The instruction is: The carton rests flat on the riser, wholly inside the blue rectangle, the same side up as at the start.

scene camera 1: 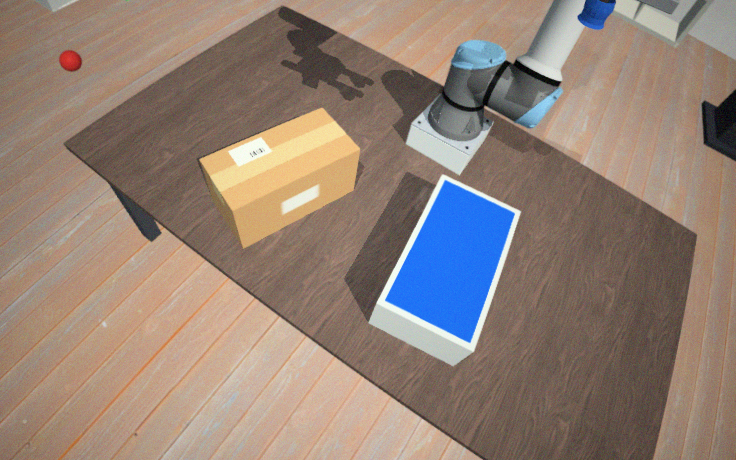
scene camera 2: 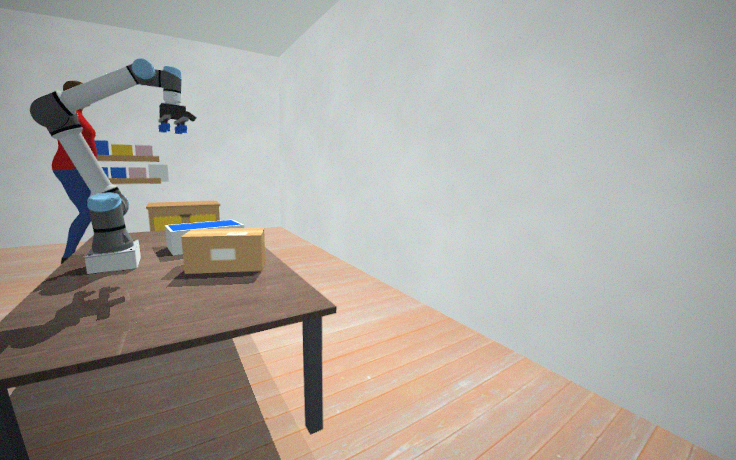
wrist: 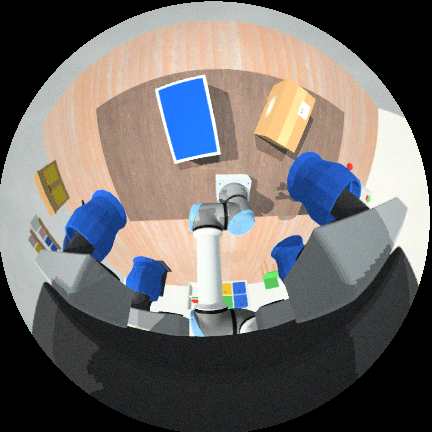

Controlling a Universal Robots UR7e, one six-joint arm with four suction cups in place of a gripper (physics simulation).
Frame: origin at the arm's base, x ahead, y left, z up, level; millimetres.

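Seen in the pictures: hand, tool point: (scene camera 2: 172, 132) (wrist: 208, 235); arm's base, link origin: (scene camera 1: 454, 122) (scene camera 2: 113, 247) (wrist: 232, 194).
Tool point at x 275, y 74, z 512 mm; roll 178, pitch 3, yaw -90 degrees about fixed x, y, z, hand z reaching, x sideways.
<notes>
Pixels of each thing's top centre, then the offset from my tool point to it. Level surfaces: height alone.
- brown carton, top centre: (scene camera 1: 281, 153) (scene camera 2: 225, 231) (wrist: 293, 114) dx +136, dy -351, dz -435 mm
- white riser, top centre: (scene camera 1: 456, 252) (wrist: 186, 117) (scene camera 2: 204, 225) dx +133, dy +74, dz -471 mm
- blue rectangle, top centre: (scene camera 1: 456, 252) (wrist: 186, 117) (scene camera 2: 204, 225) dx +133, dy +74, dz -471 mm
- table, surface height: dz -591 mm
The brown carton (scene camera 1: 260, 216) (scene camera 2: 244, 263) (wrist: 282, 115) lies flat on the table, taped side with a barcode label up. It stands apart from the white riser (scene camera 1: 419, 334) (scene camera 2: 175, 242), which also shows in the wrist view. The blue rectangle (scene camera 1: 450, 260) (scene camera 2: 206, 225) (wrist: 187, 120) on the riser's top is bare. My gripper (scene camera 2: 172, 128) (wrist: 215, 235) is open, its suction off, and hangs high above the table with nothing under its blue cups. In scene camera 1, one blue cup (scene camera 1: 597, 13) shows at the top right; the rest of the gripper is out of frame.
The arm's base (scene camera 1: 445, 149) (scene camera 2: 112, 259) (wrist: 233, 181) stands on the table (scene camera 1: 569, 325) (scene camera 2: 162, 314) (wrist: 130, 175), beside the carton and riser. A person in red (scene camera 2: 64, 158) stands behind the arm. A cabinet (scene camera 2: 184, 205) and wall shelves (scene camera 2: 130, 158) are at the back. A red ball (scene camera 1: 70, 60) (wrist: 349, 166) shows beyond the table.
</notes>
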